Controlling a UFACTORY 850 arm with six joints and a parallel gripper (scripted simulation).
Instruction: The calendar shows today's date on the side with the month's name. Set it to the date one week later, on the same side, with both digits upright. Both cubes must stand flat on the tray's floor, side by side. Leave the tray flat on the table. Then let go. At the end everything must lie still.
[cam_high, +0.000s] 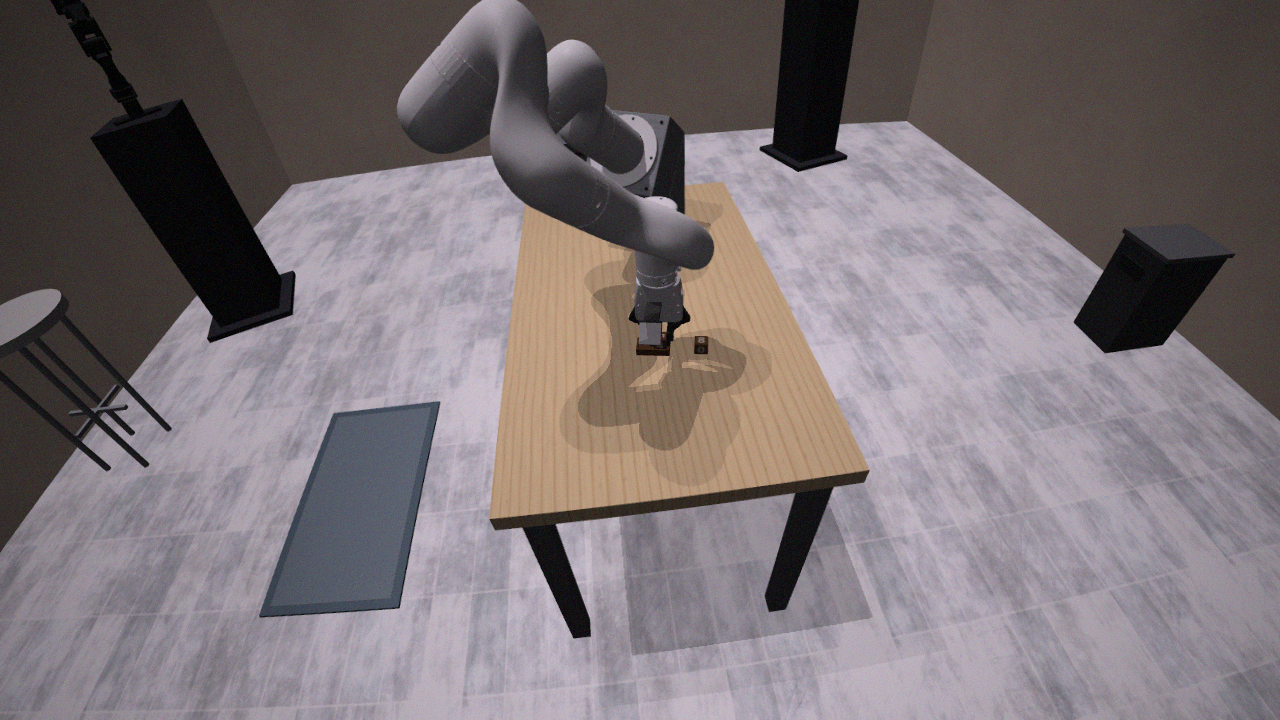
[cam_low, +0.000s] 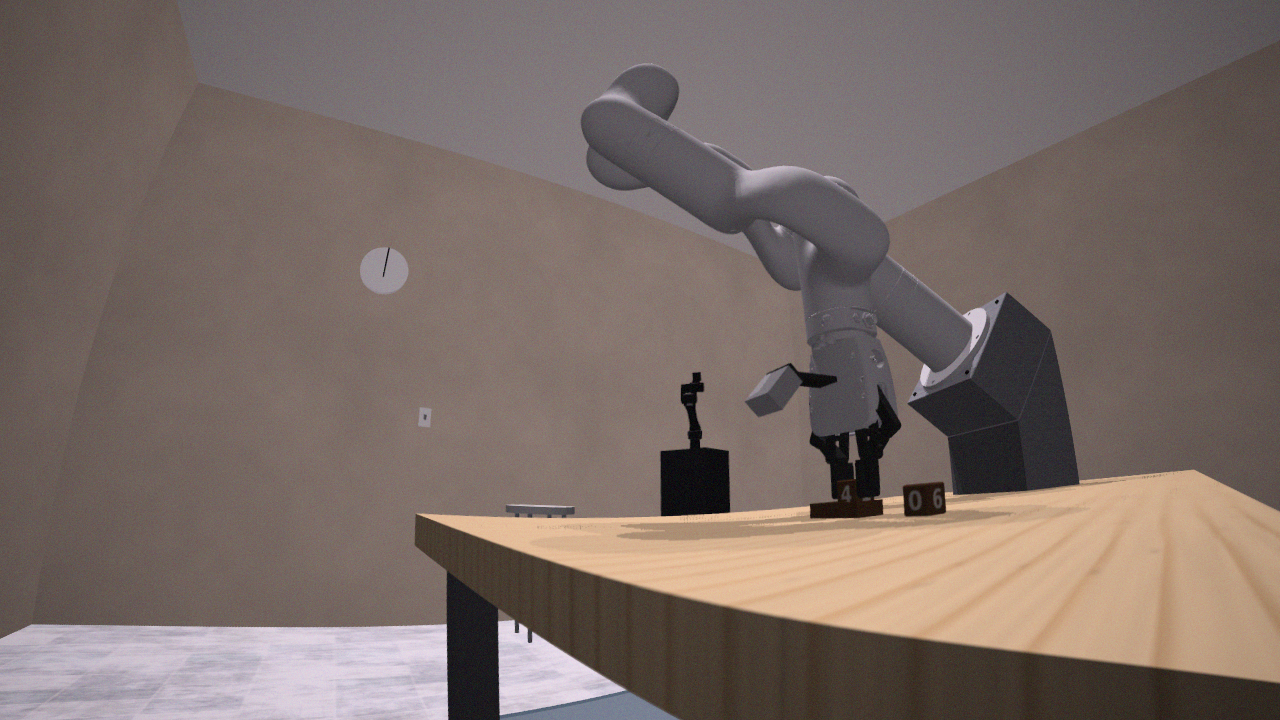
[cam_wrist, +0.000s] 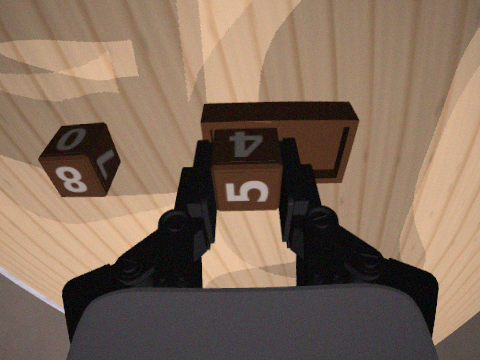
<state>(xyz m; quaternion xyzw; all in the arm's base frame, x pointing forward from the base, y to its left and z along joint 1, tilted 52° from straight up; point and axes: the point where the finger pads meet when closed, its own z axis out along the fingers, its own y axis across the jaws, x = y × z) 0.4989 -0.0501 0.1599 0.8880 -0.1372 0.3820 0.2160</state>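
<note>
The dark brown tray lies 3 cm below my hand, 1 cm to the right of it and 1 cm behind it.
</note>
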